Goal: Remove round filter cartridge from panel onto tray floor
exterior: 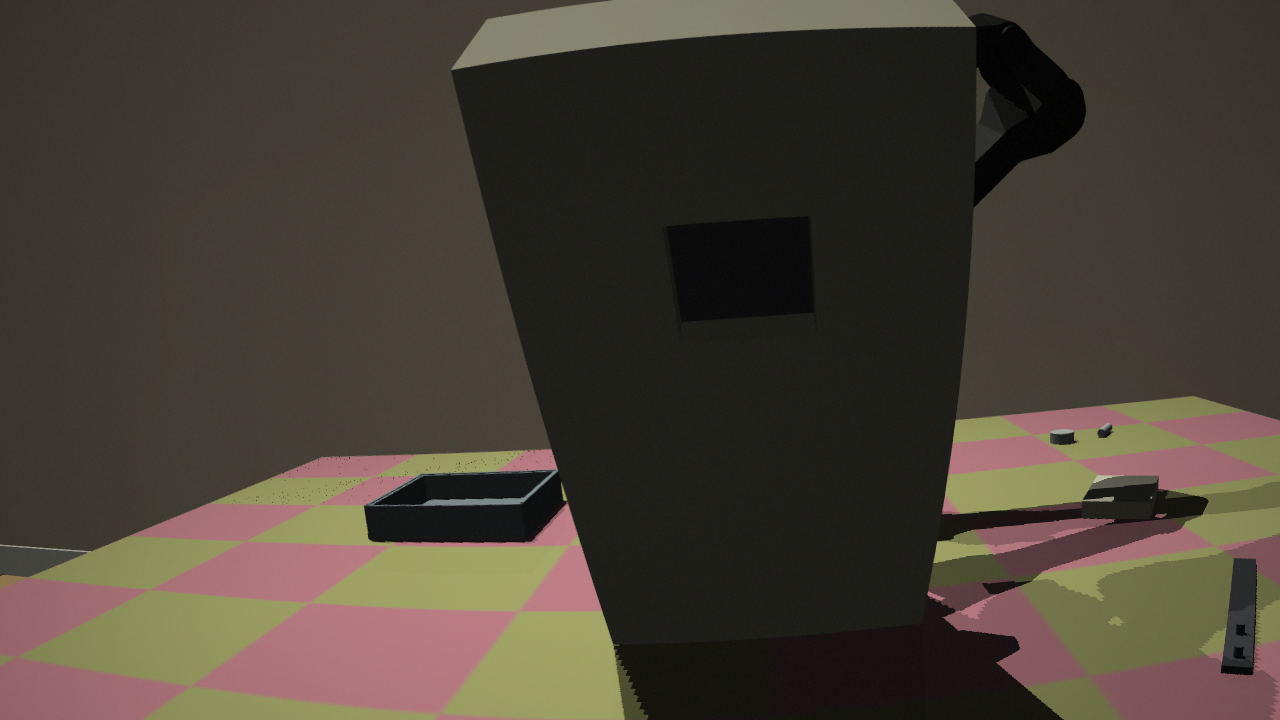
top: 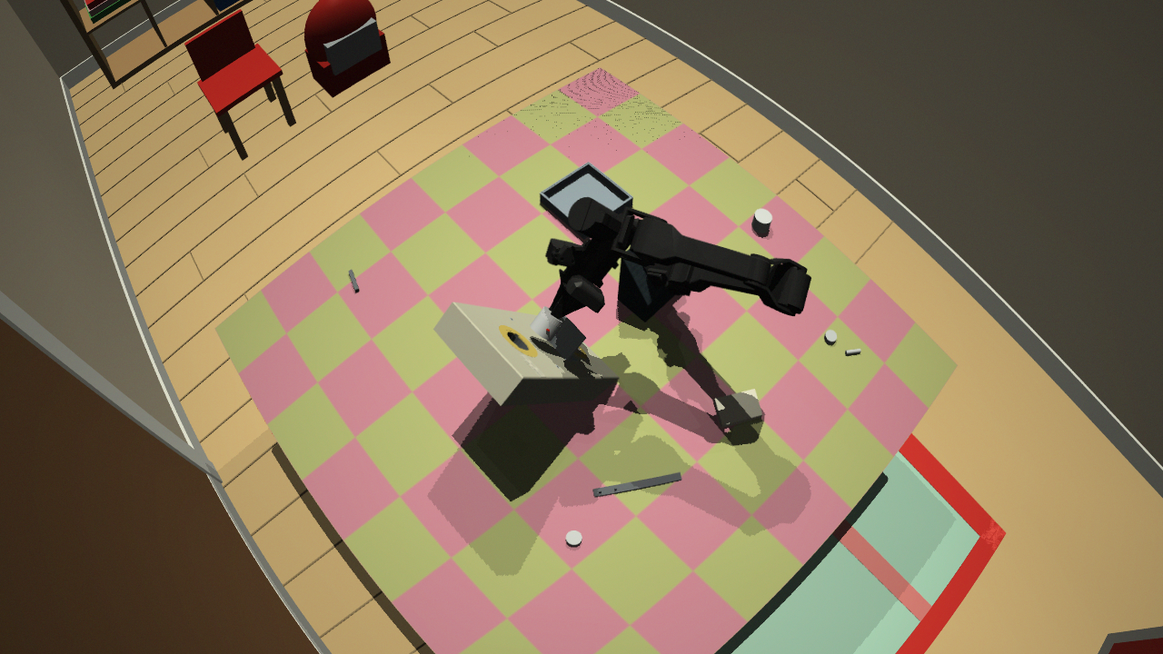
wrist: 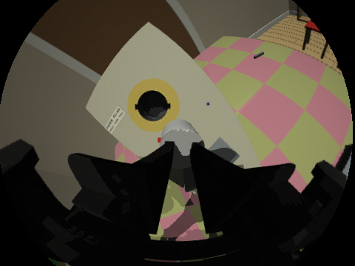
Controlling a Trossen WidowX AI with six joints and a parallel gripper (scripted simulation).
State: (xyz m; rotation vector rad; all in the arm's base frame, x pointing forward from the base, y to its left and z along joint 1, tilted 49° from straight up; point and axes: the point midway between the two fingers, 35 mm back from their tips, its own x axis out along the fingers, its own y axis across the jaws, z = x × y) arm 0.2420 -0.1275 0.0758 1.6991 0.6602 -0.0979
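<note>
Now: gripper tip 1 cm short of the round grey filter cartridge and 1 cm above it. From my gripper tip the other things lie so: olive service panel 4 cm ahead, 7 cm below; then cream block 19 cm behind, 33 cm to the left, 21 cm below; then grey tray 36 cm behind, 25 cm to the right, 21 cm below.
</note>
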